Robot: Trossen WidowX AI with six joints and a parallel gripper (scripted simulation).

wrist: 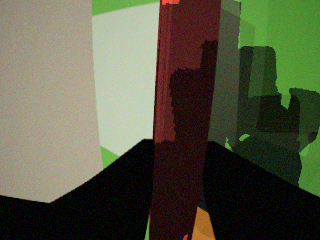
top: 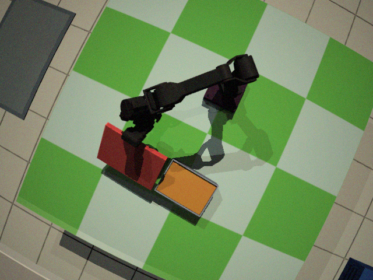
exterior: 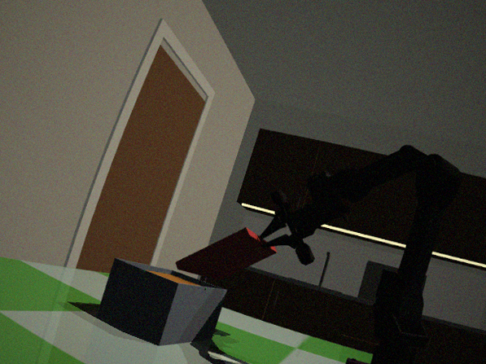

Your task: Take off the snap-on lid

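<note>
Now: the flat red lid 60 mm ahead of my gripper tip and 50 mm below it. From my gripper tip the other things lie so: grey storage box 240 mm to the left, 180 mm below, 70 mm ahead.
</note>
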